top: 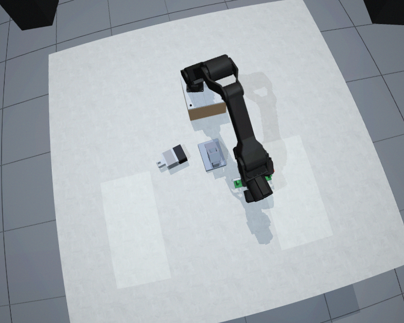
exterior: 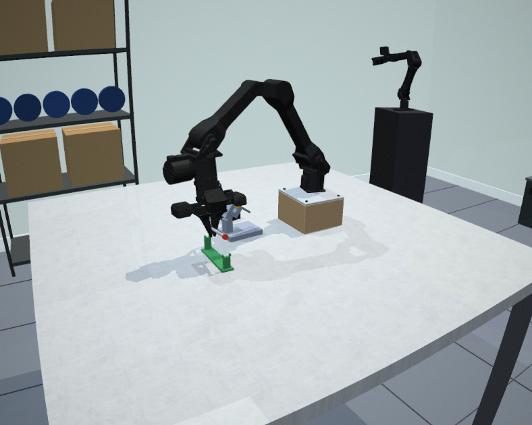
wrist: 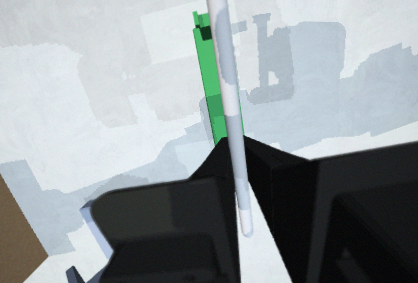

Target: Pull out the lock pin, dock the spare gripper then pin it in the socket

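Right now the green rack is 3 cm below my gripper tip and 2 cm to the left of it. Round my gripper tip: grey mount 12 cm to the right, 9 cm behind, 1 cm below; spare gripper 28 cm to the right, 9 cm behind, 4 cm below.
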